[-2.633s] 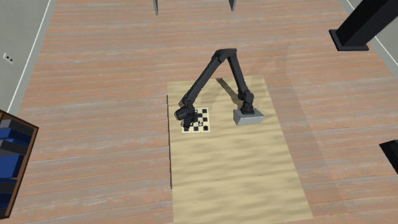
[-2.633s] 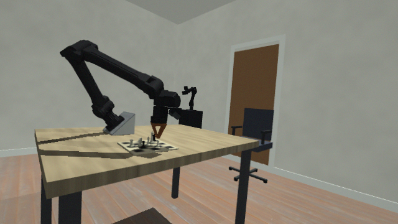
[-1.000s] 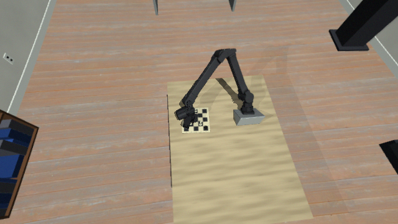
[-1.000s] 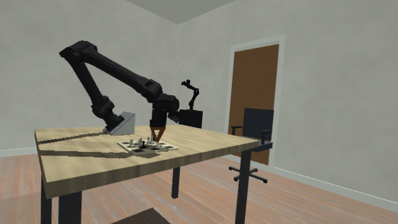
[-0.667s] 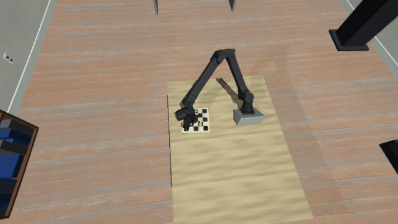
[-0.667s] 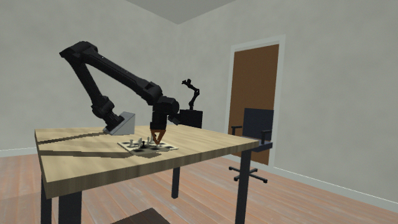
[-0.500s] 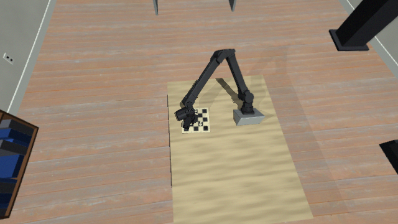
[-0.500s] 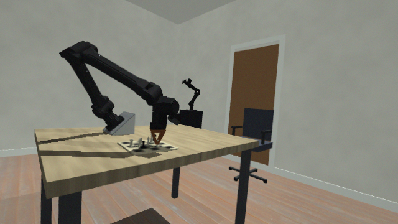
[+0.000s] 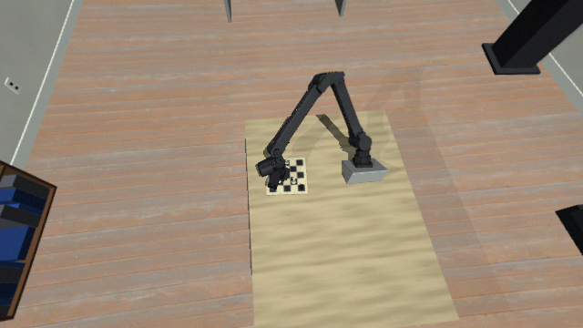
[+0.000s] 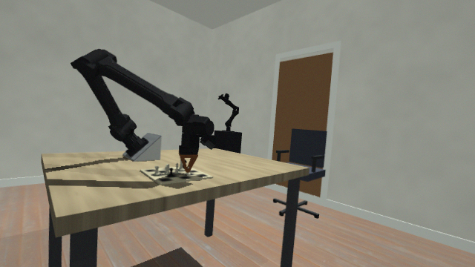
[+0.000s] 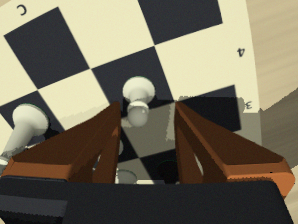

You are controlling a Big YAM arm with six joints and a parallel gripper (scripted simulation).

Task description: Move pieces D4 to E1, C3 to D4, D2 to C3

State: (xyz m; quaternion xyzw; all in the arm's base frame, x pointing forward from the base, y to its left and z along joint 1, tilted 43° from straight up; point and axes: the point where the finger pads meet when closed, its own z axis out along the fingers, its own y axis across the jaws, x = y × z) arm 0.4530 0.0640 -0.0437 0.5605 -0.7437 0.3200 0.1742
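Right now the small chessboard is 4 cm behind my hand, 3 cm to the right of it and 2 cm below it. Round my hand: black pawn: 7 cm to the right, 1 cm below.
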